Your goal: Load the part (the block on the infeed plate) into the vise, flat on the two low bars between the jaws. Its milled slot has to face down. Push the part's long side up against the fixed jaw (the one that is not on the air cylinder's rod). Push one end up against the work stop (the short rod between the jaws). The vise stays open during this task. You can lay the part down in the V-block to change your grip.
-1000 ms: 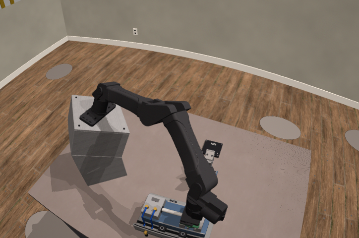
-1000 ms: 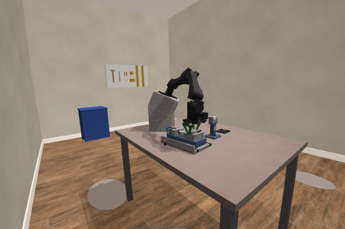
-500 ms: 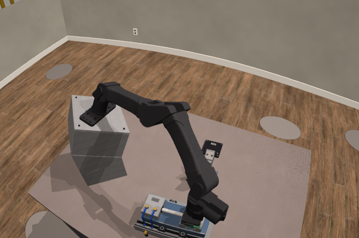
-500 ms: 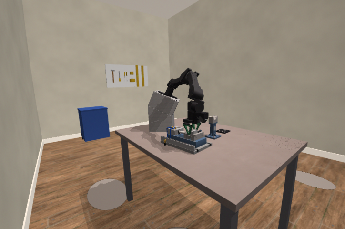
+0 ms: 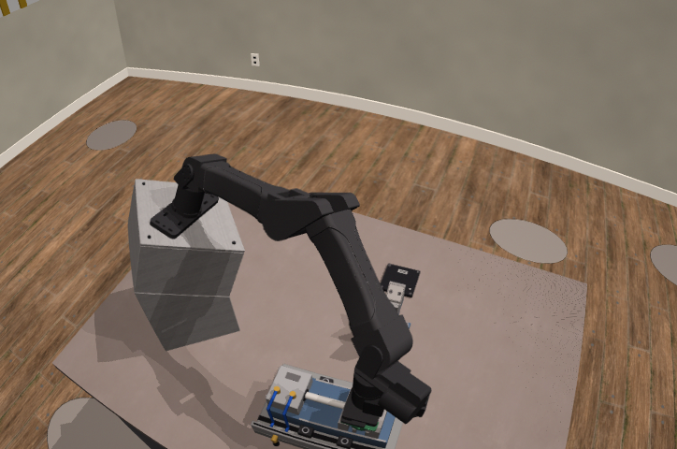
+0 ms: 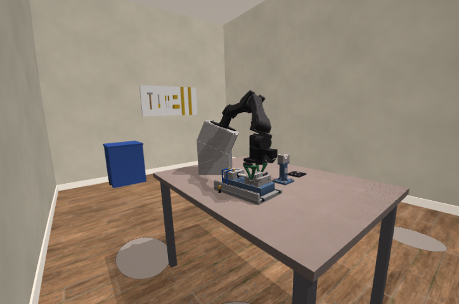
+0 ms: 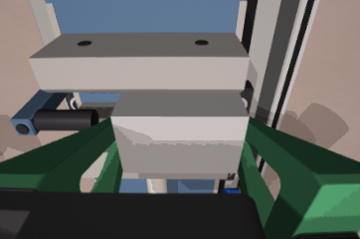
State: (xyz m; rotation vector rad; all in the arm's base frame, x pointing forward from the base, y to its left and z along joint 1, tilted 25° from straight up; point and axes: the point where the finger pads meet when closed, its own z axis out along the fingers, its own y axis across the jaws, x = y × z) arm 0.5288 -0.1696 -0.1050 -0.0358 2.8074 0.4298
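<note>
Right now my hand is right at the part. Round my hand: work stop rod: 70 mm to the left, 10 mm below; air cylinder: 170 mm behind, 10 mm to the left, 20 mm below; piston rod: 90 mm behind, 10 mm to the left, 20 mm below.
</note>
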